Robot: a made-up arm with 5 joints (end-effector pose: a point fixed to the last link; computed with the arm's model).
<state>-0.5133 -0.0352 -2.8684 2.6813 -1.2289</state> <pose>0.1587 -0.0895 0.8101 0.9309 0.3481 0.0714 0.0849</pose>
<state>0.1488 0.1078 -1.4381 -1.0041 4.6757</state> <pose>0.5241 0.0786 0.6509 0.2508 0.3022 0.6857 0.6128</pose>
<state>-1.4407 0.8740 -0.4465 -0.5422 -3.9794</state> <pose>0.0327 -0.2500 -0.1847 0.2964 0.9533 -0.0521 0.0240</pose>
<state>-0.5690 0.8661 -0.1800 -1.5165 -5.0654</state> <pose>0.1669 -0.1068 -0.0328 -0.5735 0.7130 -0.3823 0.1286</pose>
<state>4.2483 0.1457 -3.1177 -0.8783 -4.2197</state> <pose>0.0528 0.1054 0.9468 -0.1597 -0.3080 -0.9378 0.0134</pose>
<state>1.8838 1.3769 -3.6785 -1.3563 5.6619</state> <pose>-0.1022 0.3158 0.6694 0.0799 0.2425 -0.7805 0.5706</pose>
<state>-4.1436 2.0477 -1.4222 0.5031 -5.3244</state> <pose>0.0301 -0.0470 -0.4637 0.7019 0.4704 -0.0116 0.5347</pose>
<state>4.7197 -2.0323 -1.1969 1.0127 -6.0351</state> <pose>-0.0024 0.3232 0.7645 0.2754 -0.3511 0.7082 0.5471</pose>
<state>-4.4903 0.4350 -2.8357 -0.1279 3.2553</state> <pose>-0.0768 0.3402 1.0013 -0.2246 0.2015 0.7773 0.5520</pose>
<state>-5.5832 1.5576 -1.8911 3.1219 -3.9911</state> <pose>0.2442 0.2057 -0.0704 0.1229 -0.1255 -0.0735 0.9817</pose>
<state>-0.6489 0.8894 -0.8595 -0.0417 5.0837</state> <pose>0.3278 -0.2486 -0.2014 0.9623 0.2718 0.0036 0.0047</pose>
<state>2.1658 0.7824 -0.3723 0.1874 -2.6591</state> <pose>-0.0751 0.1110 -0.2182 0.7127 -0.6367 0.2854 0.0719</pose>
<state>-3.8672 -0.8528 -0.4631 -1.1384 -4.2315</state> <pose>-0.2131 0.1890 0.6042 -0.3313 -0.0610 0.5795 0.7420</pose>
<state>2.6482 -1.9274 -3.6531 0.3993 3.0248</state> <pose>0.4567 -0.2456 -0.3418 0.8369 -0.1595 0.4994 0.1573</pose>
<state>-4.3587 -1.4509 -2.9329 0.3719 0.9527</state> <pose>0.2924 -0.7920 0.3726 0.3728 0.1969 -0.1195 0.8989</pose>
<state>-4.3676 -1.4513 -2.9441 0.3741 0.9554</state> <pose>0.2856 -0.7951 0.3658 0.3777 0.1967 -0.1220 0.8965</pose>
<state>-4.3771 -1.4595 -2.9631 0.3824 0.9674</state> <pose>0.2785 -0.7993 0.3488 0.3874 0.1965 -0.1204 0.8927</pose>
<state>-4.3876 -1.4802 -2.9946 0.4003 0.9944</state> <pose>0.2709 -0.8044 0.3152 0.4048 0.1959 -0.1121 0.8861</pose>
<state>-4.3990 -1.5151 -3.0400 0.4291 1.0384</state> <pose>0.2619 -0.8083 0.2629 0.4309 0.1939 -0.0963 0.8760</pose>
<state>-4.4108 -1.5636 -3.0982 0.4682 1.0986</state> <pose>0.2511 -0.8072 0.1934 0.4650 0.1894 -0.0737 0.8617</pose>
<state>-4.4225 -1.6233 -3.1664 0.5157 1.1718</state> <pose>0.2379 -0.7975 0.1109 0.5049 0.1811 -0.0460 0.8427</pose>
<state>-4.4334 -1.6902 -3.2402 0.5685 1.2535</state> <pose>0.2224 -0.7764 0.0226 0.5477 0.1683 -0.0157 0.8194</pose>
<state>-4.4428 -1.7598 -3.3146 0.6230 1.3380</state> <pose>0.2056 -0.7441 -0.0639 0.5900 0.1514 0.0146 0.7930</pose>
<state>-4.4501 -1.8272 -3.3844 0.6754 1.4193</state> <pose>0.1889 -0.7038 -0.1413 0.6285 0.1319 0.0424 0.7654</pose>
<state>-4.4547 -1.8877 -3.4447 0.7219 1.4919</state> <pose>0.1742 -0.6611 -0.2047 0.6607 0.1123 0.0663 0.7392</pose>
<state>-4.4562 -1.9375 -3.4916 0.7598 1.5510</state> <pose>0.1630 -0.6223 -0.2519 0.6851 0.0951 0.0852 0.7171</pose>
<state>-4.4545 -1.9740 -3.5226 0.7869 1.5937</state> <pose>0.1564 -0.5928 -0.2829 0.7013 0.0828 0.0991 0.7011</pose>
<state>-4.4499 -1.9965 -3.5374 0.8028 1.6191</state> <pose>0.1546 -0.5752 -0.2997 0.7096 0.0763 0.1084 0.6920</pose>
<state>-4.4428 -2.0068 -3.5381 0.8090 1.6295</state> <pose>0.1572 -0.5690 -0.3052 0.7114 0.0753 0.1142 0.6894</pose>
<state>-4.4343 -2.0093 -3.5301 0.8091 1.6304</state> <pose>0.1628 -0.5701 -0.3039 0.7092 0.0778 0.1178 0.6908</pose>
